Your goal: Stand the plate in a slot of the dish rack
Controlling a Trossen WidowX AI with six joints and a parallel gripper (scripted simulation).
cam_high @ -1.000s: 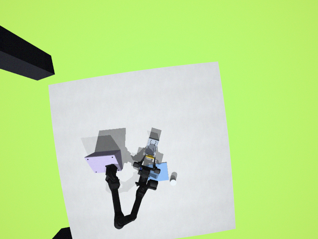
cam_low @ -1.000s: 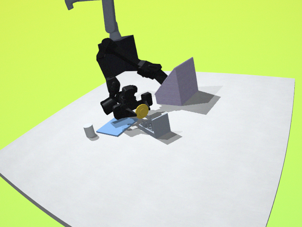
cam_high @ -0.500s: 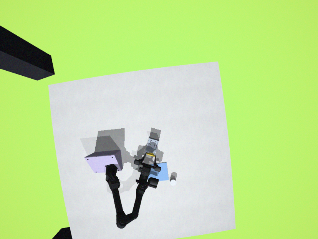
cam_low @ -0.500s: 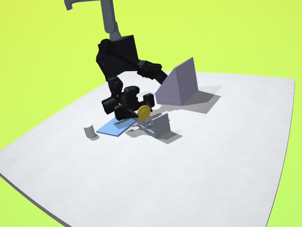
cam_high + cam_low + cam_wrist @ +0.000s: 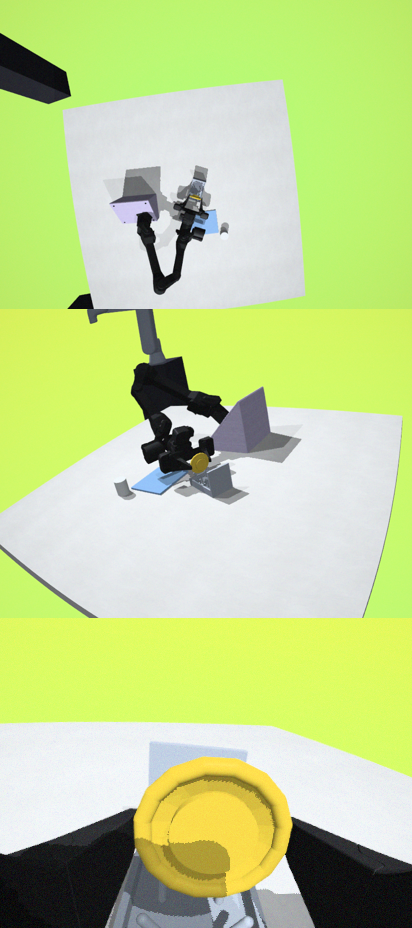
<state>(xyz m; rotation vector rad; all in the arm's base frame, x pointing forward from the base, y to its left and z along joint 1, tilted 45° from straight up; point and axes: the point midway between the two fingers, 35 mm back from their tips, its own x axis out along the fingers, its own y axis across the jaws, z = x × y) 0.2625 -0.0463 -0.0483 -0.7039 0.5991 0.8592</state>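
My gripper tip is now 10 mm to the left of the yellow plate. Also, from my gripper tip: blue spoon 150 mm to the right, 120 mm behind, 60 mm below; grey dish rack 40 mm below, 20 mm to the left, 10 mm ahead; blue mat 170 mm to the right, 70 mm below, 10 mm behind.
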